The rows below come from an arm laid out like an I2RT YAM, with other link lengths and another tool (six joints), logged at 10 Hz.
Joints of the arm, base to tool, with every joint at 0 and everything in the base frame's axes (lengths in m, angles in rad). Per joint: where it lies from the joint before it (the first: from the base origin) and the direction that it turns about. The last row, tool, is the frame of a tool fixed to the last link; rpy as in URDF.
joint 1: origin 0.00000 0.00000 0.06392 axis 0 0 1
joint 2: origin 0.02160 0.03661 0.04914 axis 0 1 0
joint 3: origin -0.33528 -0.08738 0.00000 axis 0 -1 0
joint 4: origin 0.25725 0.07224 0.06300 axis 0 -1 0
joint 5: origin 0.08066 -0.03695 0.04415 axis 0 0 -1
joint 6: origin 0.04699 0.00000 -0.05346 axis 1 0 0
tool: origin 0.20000 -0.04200 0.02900 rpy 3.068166 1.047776 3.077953
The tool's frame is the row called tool.
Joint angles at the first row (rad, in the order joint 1, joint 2, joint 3, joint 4, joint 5, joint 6):
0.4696, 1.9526, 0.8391, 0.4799, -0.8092, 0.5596
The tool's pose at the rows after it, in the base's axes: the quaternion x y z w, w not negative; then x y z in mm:
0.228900, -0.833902, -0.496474, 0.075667, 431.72, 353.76, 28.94
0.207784, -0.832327, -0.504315, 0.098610, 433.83, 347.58, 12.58
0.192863, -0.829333, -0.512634, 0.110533, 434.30, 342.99, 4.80
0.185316, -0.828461, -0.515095, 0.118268, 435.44, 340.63, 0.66
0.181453, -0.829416, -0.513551, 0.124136, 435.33, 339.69, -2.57
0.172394, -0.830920, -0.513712, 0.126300, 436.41, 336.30, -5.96
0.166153, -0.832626, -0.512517, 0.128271, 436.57, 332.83, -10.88
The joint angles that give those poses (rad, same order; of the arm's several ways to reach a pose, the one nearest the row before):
0.4235, 2.0186, 0.8544, 0.5138, -0.8940, 0.6288
0.4035, 2.0585, 0.8698, 0.5016, -0.9158, 0.6549
0.3896, 2.0785, 0.8683, 0.5139, -0.9311, 0.6841
0.3820, 2.0892, 0.8774, 0.5017, -0.9388, 0.6918
0.3804, 2.0939, 0.8866, 0.4802, -0.9388, 0.6887
0.3758, 2.0969, 0.8836, 0.4816, -0.9327, 0.6994
0.3712, 2.1031, 0.8790, 0.4832, -0.9281, 0.7010

